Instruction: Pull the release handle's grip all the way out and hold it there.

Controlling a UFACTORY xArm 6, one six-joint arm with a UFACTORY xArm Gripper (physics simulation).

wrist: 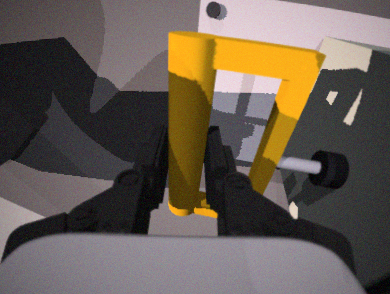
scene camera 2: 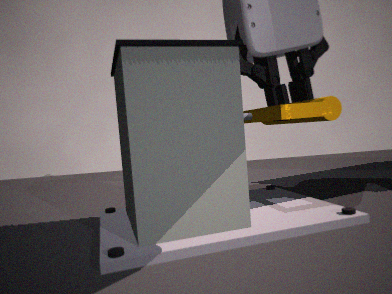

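The yellow release handle point(scene camera 2: 310, 111) point(wrist: 260, 57) is a rectangular frame with a thick round grip bar point(wrist: 190, 100) on its outer side. It stands out from the housing on a thin metal rod point(scene camera 2: 248, 117) point(wrist: 300, 165), which enters a black collar point(wrist: 330, 169). A stretch of bare rod shows between the handle and the collar. My gripper point(scene camera 2: 289, 95) point(wrist: 187, 143) points down from above and is shut on the grip bar, one finger on each side of it. The lower parts of the fingertips are hidden behind the handle in the scene view.
The grey-green box-shaped housing point(scene camera 2: 185, 140) point(wrist: 345, 220) has a black lid point(scene camera 2: 175, 43) and stands on a pale base plate point(scene camera 2: 325, 217) point(wrist: 280, 25). Dark bolts point(scene camera 2: 348, 211) point(wrist: 216, 10) sit at the plate's corners. The housing's top edge is close beside my gripper in the scene view.
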